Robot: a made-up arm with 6 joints.
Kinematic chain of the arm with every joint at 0, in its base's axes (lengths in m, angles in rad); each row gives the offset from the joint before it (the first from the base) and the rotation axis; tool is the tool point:
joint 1: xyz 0 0 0.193 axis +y
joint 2: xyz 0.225 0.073 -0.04 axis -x
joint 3: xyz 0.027 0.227 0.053 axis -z
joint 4: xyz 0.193 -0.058 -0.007 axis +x
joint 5: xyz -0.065 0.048 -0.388 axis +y
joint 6: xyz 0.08 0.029 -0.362 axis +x
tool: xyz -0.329 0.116 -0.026
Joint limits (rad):
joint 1: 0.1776..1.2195
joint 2: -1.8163..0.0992
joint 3: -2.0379..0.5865
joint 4: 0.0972..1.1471
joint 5: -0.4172..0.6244
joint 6: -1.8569..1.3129
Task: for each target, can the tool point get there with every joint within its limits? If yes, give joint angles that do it. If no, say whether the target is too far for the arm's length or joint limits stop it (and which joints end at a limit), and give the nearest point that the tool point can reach.
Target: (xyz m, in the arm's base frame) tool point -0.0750 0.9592 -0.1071
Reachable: yes | joints 0.8231 -0.0685 0.3762 0.9376 0.4799 -1.0911
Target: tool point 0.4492 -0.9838 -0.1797
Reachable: no: joint limits stop it (at a limit: joint 1, joint 2, joint 3, joint 5) | nearest point -0.0118 -0.2320 -0.2292 | short by 0.883 m
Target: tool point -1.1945 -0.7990 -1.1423
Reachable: no: too far | nearest point -0.5579 0.0004 -0.4306 | short by 1.245 m
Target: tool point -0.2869 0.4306 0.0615
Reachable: yes | joints 0.6674 -0.5902 -1.1372 0.4089 0.4235 0.7212
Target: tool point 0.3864 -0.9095 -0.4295
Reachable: no: joint limits stop it (at a limit: joint 1, joint 2, joint 3, joint 5) | nearest point 0.0875 -0.1818 -0.3571 | short by 0.790 m
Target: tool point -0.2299 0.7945 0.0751
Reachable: yes | joints 0.5992 -0.7149 -0.8332 0.3752 -0.0332 -0.0120
